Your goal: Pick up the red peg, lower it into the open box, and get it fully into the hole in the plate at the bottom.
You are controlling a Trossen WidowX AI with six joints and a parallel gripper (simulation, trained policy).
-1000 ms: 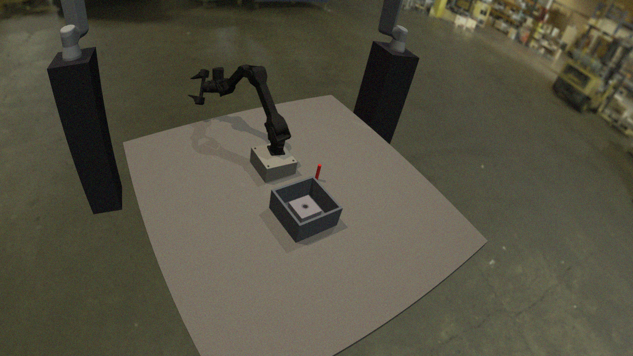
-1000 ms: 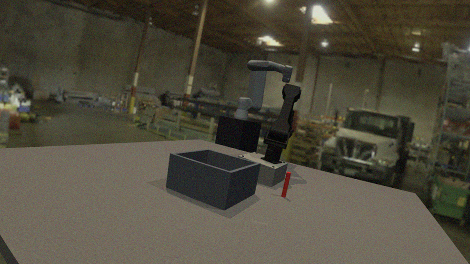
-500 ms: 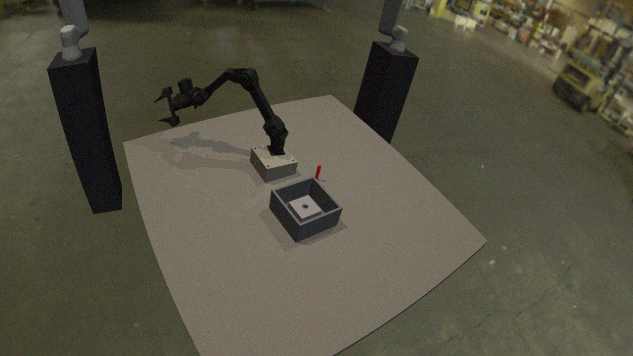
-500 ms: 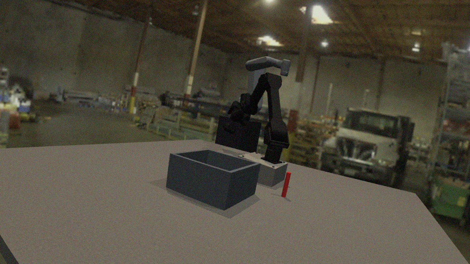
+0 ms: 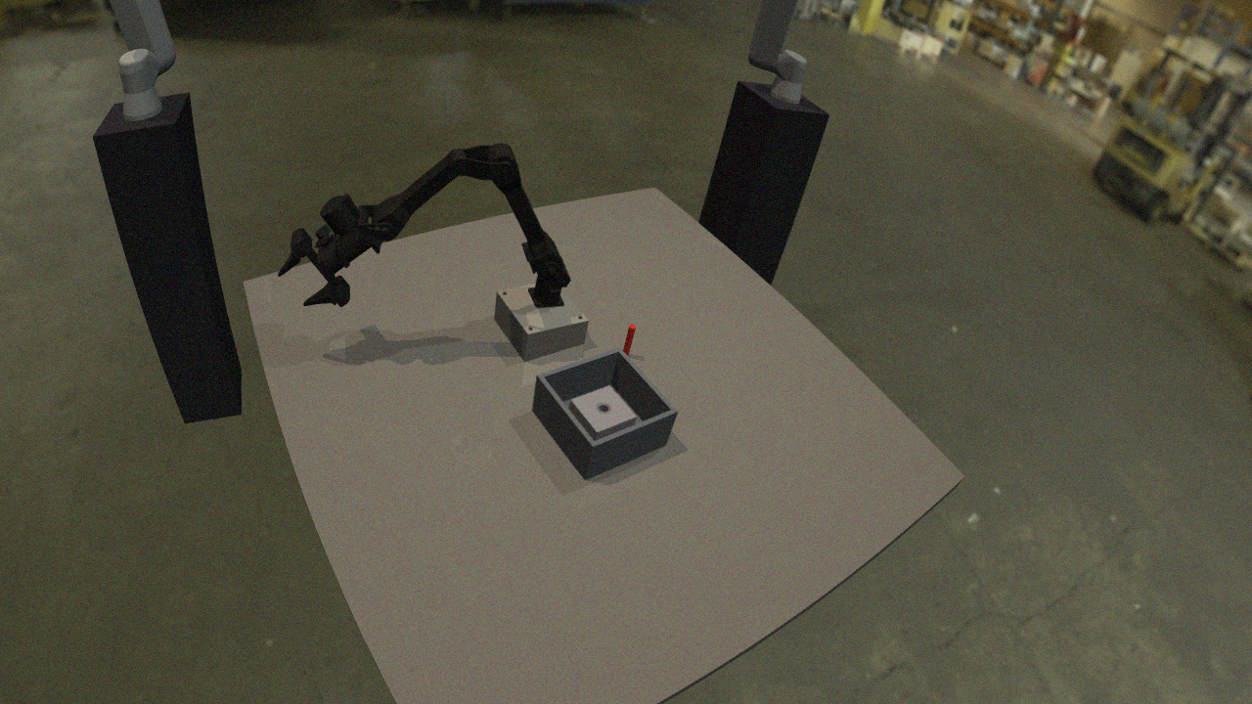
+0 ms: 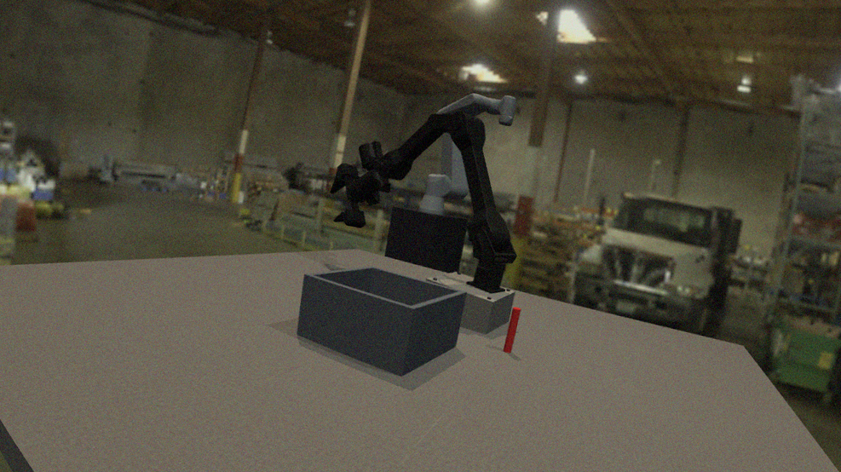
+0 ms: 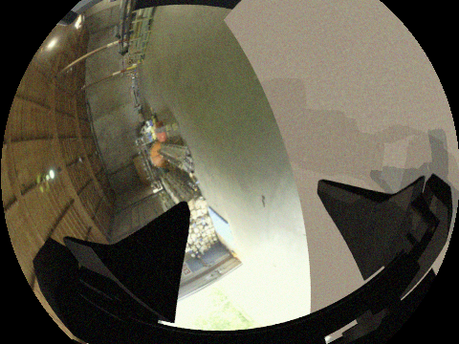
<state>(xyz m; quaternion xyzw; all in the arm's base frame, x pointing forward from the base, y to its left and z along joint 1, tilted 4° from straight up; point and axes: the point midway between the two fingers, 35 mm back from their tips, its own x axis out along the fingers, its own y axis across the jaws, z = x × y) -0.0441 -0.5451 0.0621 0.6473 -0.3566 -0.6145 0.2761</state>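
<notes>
Now: gripper tip 710 mm to the right of the red peg, 180 mm short of it and 120 mm above it. Also, from my gripper tip: pale plate 570 mm to the left, 360 mm ahead, 110 mm below; then dark box 570 mm to the left, 360 mm ahead, 130 mm below.
</notes>
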